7 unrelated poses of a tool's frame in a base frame.
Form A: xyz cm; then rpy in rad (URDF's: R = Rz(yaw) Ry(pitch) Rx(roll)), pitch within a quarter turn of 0, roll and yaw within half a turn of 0.
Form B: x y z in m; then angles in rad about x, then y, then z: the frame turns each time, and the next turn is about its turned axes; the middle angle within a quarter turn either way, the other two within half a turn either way. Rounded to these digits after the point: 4 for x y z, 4 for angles.
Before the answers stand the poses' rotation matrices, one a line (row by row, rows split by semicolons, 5 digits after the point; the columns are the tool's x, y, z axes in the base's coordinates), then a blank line. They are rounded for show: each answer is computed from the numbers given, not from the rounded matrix.
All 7 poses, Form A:
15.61 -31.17 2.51 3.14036 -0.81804 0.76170
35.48 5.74 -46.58 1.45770 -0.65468 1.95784
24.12 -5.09 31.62 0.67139 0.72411 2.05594
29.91 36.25 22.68 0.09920 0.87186 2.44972
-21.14 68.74 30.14 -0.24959 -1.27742 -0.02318
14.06 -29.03 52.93 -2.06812 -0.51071 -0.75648
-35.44 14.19 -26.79 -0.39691 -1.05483 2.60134
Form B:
0.49473 0.68950 0.52899; 0.47182 -0.72428 0.50279; 0.72981 0.00084 -0.68365
-0.29941 0.12386 0.94605; 0.73457 -0.60286 0.31141; 0.60891 0.78818 0.08952
-0.34933 -0.88479 0.30841; 0.66265 -0.00057 0.74893; -0.66247 0.46599 0.58651
-0.49545 -0.69323 -0.52341; 0.41048 -0.71790 0.56225; -0.76553 0.06372 0.64024
0.28911 0.25885 -0.92164; -0.00670 0.96327 0.26844; 0.95727 -0.07143 0.28023
0.63446 -0.01503 0.77281; -0.59878 -0.64181 0.47910; 0.48880 -0.76672 -0.41620
-0.42311 -0.76272 0.48911; 0.25377 -0.61796 -0.74413; 0.86982 -0.19072 0.45502

0.1561 -0.3117 0.0251 -2.5075 0.5574 -0.9484
0.3548 0.0574 -0.4658 -1.2909 1.2408 -2.7494
0.2412 -0.0509 0.3162 -0.9064 0.3135 1.9468
0.2991 0.3625 0.2268 -0.7206 -0.5509 2.1913
-0.2114 0.6874 0.3014 -0.7639 -1.1723 -0.7302
0.1406 -0.2903 0.5293 -2.2860 0.8833 0.0237
-0.3544 0.1419 -0.2679 1.0220 0.5111 2.0773

